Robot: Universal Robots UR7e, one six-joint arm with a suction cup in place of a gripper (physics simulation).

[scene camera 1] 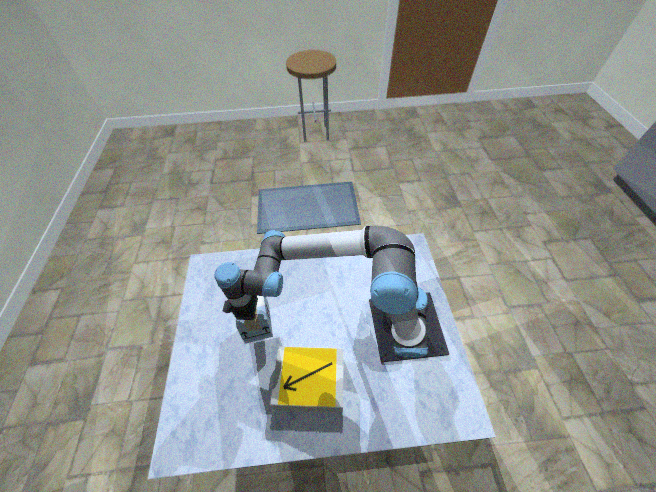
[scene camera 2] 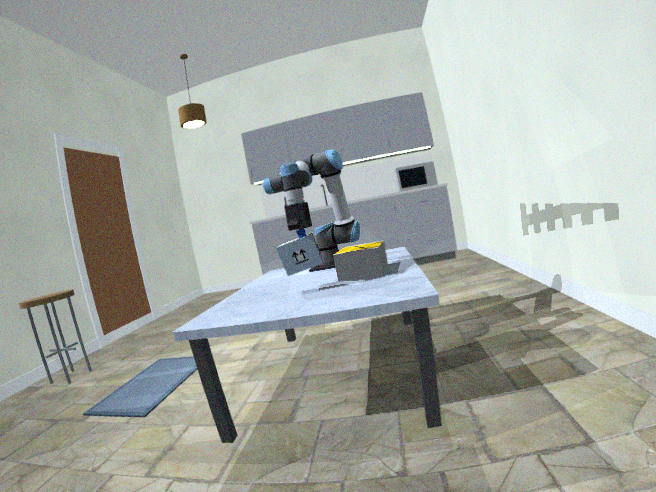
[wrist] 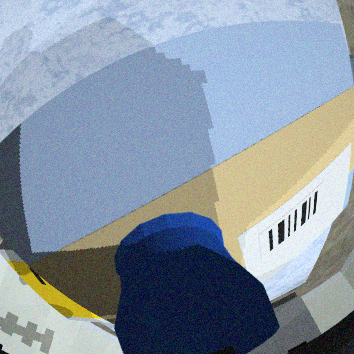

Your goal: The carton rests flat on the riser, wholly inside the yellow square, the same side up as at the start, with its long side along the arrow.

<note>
My suction cup (wrist: 178, 281) holds a carton (scene camera 2: 300, 254), clear of everything else. A riser (scene camera 1: 306, 379) rests on the table.
The carton also shows in scene camera 1 (scene camera 1: 260, 328) and in the wrist view (wrist: 240, 123). The riser is seen too in scene camera 2 (scene camera 2: 365, 260).
</note>
